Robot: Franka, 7 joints.
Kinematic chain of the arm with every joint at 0, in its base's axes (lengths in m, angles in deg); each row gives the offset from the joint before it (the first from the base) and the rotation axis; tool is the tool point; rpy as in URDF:
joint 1: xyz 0 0 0.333 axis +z
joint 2: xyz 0 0 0 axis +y
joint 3: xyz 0 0 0.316 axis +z
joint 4: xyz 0.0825 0 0 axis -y
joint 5: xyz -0.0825 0 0.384 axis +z
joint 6: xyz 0 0 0 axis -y
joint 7: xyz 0.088 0 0 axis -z
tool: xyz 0 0 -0.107 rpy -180 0 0
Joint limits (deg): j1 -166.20..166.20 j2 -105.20..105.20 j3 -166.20..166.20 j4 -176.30..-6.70 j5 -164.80..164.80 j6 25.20..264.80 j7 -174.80..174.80
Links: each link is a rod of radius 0.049 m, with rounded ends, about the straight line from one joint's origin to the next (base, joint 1, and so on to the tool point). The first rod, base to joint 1, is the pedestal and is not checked.
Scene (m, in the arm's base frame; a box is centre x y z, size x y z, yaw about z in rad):
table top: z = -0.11
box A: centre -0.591 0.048 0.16 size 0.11 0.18 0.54 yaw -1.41
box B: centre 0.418 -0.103 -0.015 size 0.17 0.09 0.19 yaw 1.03
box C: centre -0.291 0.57 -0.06 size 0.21 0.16 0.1 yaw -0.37
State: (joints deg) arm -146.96 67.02 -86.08 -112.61 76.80 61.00 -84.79
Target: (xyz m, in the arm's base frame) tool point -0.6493 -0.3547 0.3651
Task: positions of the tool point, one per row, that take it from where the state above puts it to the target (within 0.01 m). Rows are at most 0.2 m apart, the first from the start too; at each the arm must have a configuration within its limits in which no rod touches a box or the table.
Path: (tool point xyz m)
1: -0.4995 0.2547 0.3435
2: -0.5148 0.2497 0.4377
3: -0.5105 0.2377 0.5387
4: -0.4840 0.2177 0.6389
5: -0.4366 0.1890 0.7301
6: -0.3719 0.1530 0.8053
7: -0.5054 0.1041 0.7347
8: -0.6059 0.0160 0.6421
9: -0.6628 -0.0982 0.5418
10: -0.6755 -0.2250 0.4465
11: -0.6493 -0.3547 0.3651

